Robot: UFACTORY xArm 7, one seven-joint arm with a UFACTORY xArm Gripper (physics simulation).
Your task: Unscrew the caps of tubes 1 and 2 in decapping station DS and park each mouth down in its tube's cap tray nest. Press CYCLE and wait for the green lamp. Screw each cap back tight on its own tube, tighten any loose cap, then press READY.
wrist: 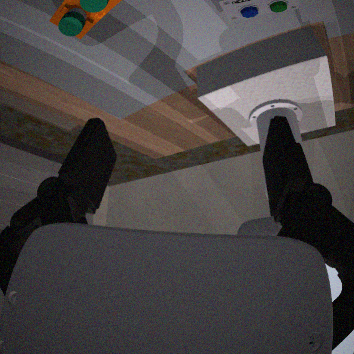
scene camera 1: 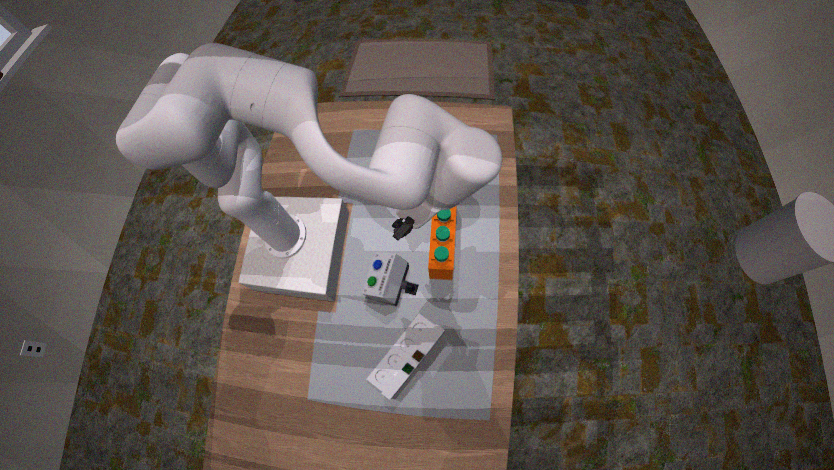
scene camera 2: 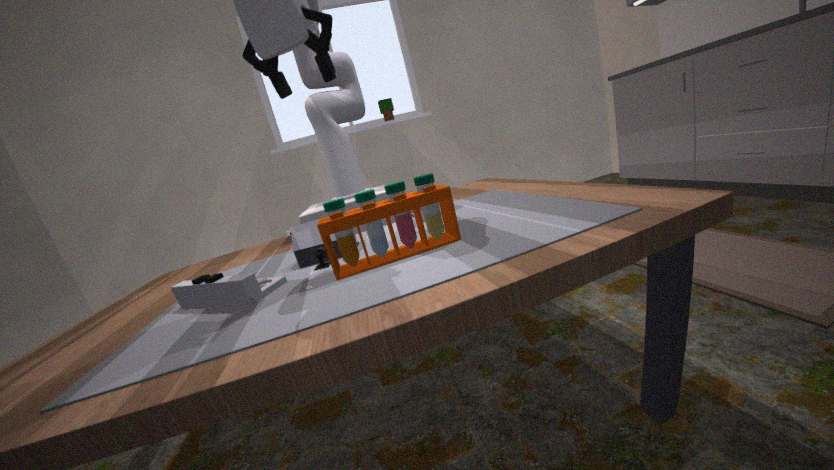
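Seen in the pictures: gripper, fingertip midpoint: (wrist: 185, 135) (scene camera 2: 308, 88); arm's base, link origin: (scene camera 1: 285, 236) (scene camera 2: 351, 196).
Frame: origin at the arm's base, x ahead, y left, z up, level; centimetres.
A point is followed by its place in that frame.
My gripper (scene camera 2: 305, 80) @(x 36.6, y 2.9, z 22.3 cm) (wrist: 185, 135) @(x 36.6, y 2.9, z 22.3 cm) is open and empty, high above the table and the orange rack; in scene camera 1 the arm hides part of it. The orange rack (scene camera 1: 440, 272) @(x 42.4, y -0.9, z -2.1 cm) (scene camera 2: 453, 214) @(x 42.7, y 20.9, z -3.9 cm) holds several upright tubes with green caps, with amber, blue, pink and yellow contents. The arm covers the rack's far end in scene camera 1. The control box (scene camera 1: 386, 279) @(x 30.1, y -5.6, z -0.4 cm) has a blue button (scene camera 1: 377, 264) @(x 26.7, y -2.0, z -1.6 cm) (wrist: 249, 11) @(x 27.1, y -2.0, z -1.3 cm) and a green button (scene camera 1: 371, 281) @(x 26.3, y -6.6, z -1.6 cm) (wrist: 278, 6) @(x 26.7, y -6.3, z -1.4 cm). The white cap tray (scene camera 1: 406, 356) @(x 38.2, y -22.7, z -7.6 cm) (scene camera 2: 218, 294) @(x 43.0, y -21.4, z -6.3 cm) has round nests and a dark green and a brown square.
The grey mat (scene camera 1: 344, 382) @(x 23.8, y -33.4, z -8.7 cm) (scene camera 2: 583, 210) @(x 45.6, y 43.2, z -8.7 cm) lies under the rack, box and tray on the wooden table (scene camera 1: 262, 402) @(x 2.1, y -46.2, z -8.9 cm) (scene camera 2: 694, 204) @(x 56.0, y 54.7, z -9.0 cm). A small black part (scene camera 1: 412, 287) @(x 36.0, y -5.0, z -6.3 cm) sticks out of the control box towards the rack. The arm stands on a white base block (scene camera 1: 318, 256) @(x 11.3, y -3.5, z 0.0 cm) (wrist: 310, 85) @(x 8.4, y -8.9, z 0.0 cm).
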